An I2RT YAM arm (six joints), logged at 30 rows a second.
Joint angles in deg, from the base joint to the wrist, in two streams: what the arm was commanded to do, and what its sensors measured. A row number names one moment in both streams.
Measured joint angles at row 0:
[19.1, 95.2, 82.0, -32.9, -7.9, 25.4]
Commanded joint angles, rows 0 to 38:
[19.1, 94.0, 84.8, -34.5, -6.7, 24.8]
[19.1, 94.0, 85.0, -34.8, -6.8, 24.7]
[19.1, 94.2, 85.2, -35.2, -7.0, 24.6]
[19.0, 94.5, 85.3, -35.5, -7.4, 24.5]
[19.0, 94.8, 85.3, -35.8, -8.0, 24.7]
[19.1, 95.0, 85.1, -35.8, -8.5, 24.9]
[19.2, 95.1, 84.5, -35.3, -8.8, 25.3]
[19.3, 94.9, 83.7, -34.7, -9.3, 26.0]
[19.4, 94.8, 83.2, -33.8, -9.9, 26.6]
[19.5, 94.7, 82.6, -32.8, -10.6, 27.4]
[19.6, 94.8, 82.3, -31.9, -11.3, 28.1]
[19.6, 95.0, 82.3, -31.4, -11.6, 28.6]
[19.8, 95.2, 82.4, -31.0, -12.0, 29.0]
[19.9, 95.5, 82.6, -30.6, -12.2, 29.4]
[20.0, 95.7, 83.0, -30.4, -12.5, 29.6]
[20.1, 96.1, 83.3, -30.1, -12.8, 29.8]
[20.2, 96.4, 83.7, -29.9, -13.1, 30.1]
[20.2, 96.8, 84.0, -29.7, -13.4, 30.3]
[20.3, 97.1, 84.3, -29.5, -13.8, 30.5]
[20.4, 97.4, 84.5, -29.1, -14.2, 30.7]
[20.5, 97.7, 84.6, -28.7, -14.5, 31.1]
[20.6, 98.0, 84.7, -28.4, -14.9, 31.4]
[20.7, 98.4, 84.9, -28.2, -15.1, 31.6]
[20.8, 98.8, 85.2, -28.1, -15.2, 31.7]
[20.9, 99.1, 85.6, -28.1, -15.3, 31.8]
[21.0, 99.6, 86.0, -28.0, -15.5, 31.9]
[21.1, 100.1, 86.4, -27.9, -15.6, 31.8]
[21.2, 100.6, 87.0, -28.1, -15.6, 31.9]
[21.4, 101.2, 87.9, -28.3, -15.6, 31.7]
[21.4, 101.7, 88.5, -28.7, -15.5, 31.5]
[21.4, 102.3, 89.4, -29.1, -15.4, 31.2]
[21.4, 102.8, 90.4, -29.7, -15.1, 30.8]
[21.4, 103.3, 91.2, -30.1, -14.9, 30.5]
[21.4, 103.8, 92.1, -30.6, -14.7, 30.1]
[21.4, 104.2, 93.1, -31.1, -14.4, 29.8]
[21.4, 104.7, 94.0, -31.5, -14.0, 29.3]
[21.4, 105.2, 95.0, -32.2, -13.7, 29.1]
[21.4, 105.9, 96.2, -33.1, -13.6, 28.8]
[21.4, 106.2, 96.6, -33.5, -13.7, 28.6]
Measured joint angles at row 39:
[20.9, 105.7, 93.6, -32.4, -13.7, 30.1]
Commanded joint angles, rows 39 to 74:
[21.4, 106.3, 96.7, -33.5, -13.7, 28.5]
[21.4, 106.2, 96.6, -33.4, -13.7, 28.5]
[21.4, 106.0, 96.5, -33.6, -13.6, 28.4]
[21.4, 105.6, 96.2, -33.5, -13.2, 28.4]
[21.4, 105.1, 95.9, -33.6, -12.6, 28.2]
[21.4, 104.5, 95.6, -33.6, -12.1, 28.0]
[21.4, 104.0, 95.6, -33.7, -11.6, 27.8]
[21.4, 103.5, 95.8, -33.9, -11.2, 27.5]
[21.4, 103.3, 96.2, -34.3, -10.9, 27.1]
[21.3, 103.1, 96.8, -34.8, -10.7, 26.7]
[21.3, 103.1, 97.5, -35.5, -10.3, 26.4]
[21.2, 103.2, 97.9, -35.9, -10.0, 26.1]
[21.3, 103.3, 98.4, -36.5, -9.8, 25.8]
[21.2, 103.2, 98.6, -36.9, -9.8, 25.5]
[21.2, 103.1, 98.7, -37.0, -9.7, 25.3]
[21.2, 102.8, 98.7, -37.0, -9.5, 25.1]
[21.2, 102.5, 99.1, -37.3, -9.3, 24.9]
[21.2, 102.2, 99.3, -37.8, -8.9, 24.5]
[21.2, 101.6, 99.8, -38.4, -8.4, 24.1]
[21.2, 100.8, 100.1, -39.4, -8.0, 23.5]
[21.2, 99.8, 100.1, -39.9, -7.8, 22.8]
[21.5, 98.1, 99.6, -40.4, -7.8, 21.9]
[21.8, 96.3, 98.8, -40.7, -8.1, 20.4]
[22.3, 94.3, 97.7, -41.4, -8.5, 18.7]
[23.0, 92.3, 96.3, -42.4, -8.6, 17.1]
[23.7, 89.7, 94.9, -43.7, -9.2, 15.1]
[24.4, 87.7, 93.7, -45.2, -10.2, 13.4]
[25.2, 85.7, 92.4, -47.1, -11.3, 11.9]
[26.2, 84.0, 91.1, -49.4, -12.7, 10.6]
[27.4, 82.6, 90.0, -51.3, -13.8, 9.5]
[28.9, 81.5, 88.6, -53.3, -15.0, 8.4]
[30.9, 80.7, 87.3, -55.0, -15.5, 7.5]
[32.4, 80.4, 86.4, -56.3, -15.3, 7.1]
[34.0, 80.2, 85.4, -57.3, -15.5, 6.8]
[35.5, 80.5, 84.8, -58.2, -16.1, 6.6]
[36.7, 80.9, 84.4, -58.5, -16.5, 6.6]
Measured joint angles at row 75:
[34.2, 78.6, 86.8, -52.0, -14.2, 9.8]
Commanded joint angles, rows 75 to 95:
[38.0, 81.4, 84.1, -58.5, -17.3, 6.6]
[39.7, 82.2, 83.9, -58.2, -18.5, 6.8]
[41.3, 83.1, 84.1, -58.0, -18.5, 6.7]
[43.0, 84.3, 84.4, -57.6, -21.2, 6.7]
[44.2, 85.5, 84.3, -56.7, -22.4, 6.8]
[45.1, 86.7, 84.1, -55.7, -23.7, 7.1]
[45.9, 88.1, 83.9, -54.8, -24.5, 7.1]
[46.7, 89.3, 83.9, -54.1, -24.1, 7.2]
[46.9, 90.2, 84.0, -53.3, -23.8, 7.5]
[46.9, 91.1, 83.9, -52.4, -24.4, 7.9]
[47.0, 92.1, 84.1, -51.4, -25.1, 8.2]
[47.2, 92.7, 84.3, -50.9, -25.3, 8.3]
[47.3, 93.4, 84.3, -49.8, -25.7, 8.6]
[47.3, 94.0, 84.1, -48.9, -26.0, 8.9]
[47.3, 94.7, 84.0, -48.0, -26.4, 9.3]
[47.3, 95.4, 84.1, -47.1, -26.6, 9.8]
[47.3, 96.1, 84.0, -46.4, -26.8, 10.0]
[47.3, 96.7, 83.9, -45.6, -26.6, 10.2]
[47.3, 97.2, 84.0, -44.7, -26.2, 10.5]
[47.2, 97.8, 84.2, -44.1, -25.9, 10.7]
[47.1, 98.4, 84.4, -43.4, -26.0, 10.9]
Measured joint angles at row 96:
[47.2, 97.2, 84.2, -46.4, -25.4, 9.9]
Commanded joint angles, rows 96 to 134:
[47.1, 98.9, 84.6, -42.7, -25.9, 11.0]
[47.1, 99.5, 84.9, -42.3, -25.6, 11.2]
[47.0, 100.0, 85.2, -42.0, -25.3, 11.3]
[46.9, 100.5, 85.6, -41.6, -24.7, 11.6]
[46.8, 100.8, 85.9, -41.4, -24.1, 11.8]
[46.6, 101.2, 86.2, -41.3, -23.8, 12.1]
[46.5, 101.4, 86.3, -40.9, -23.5, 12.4]
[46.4, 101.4, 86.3, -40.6, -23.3, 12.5]
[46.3, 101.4, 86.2, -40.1, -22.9, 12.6]
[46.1, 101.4, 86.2, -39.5, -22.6, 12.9]
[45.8, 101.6, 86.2, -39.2, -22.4, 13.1]
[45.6, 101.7, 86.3, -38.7, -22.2, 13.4]
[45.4, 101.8, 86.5, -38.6, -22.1, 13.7]
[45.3, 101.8, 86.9, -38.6, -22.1, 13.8]
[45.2, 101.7, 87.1, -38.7, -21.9, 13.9]
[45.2, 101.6, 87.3, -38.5, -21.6, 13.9]
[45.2, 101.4, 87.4, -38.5, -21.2, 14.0]
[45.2, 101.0, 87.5, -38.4, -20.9, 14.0]
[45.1, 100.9, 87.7, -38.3, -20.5, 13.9]
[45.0, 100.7, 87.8, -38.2, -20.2, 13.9]
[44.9, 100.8, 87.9, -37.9, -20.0, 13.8]
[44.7, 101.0, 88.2, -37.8, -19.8, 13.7]
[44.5, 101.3, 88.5, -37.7, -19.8, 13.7]
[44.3, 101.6, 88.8, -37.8, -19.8, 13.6]
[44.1, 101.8, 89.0, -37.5, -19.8, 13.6]
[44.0, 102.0, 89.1, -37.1, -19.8, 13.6]
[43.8, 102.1, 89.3, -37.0, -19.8, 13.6]
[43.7, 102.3, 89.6, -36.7, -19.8, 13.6]
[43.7, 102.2, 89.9, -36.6, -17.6, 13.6]
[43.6, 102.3, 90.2, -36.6, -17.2, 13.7]
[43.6, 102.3, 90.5, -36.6, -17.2, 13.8]
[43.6, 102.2, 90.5, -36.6, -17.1, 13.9]
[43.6, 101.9, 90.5, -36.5, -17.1, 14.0]
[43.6, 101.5, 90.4, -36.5, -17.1, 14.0]
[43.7, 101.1, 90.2, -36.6, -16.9, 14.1]
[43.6, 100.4, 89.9, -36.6, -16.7, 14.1]
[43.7, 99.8, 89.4, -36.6, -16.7, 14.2]
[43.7, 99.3, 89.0, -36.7, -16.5, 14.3]
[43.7, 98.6, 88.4, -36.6, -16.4, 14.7]
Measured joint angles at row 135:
[43.9, 100.9, 89.1, -37.3, -18.0, 14.1]
